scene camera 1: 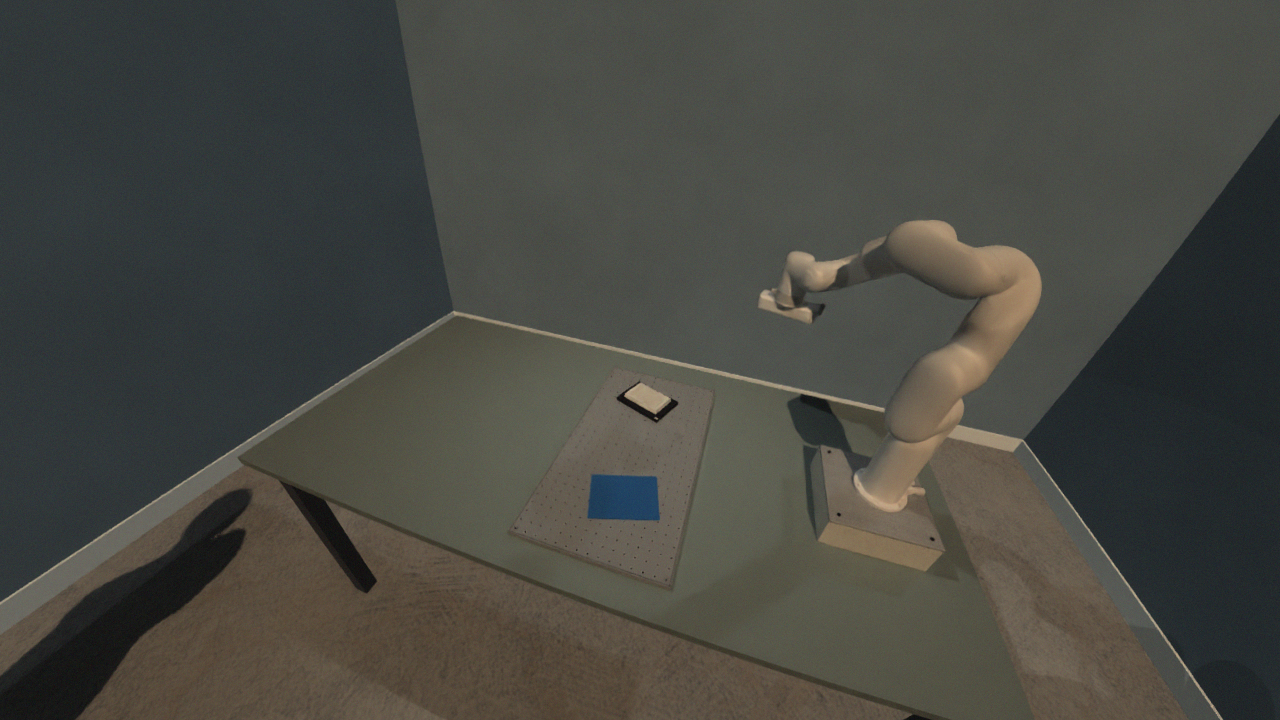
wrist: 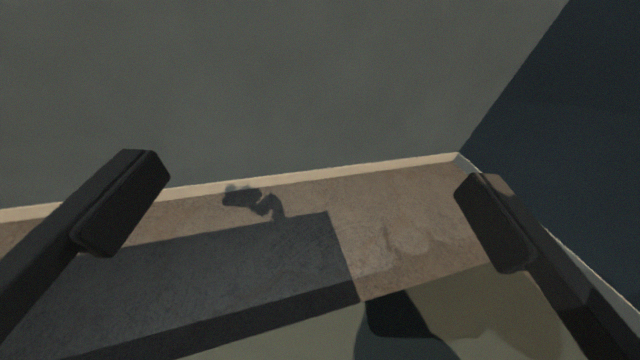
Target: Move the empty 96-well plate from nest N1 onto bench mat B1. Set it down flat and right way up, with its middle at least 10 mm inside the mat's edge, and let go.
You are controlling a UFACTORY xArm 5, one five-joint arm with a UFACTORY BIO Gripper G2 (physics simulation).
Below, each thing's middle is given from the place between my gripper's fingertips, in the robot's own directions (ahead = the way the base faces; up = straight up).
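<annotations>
Counting from my hand, I find the blue bench mat B1 (scene camera 1: 621, 497) 58 cm to the left, 46 cm ahead and 34 cm below. The cream 96-well plate (scene camera 1: 644, 396) is 20 cm to the left of my hand, 44 cm ahead of my hand and 32 cm below my hand. Going by their middles, of the things named here the cream 96-well plate is the nearest to my hand.
</annotations>
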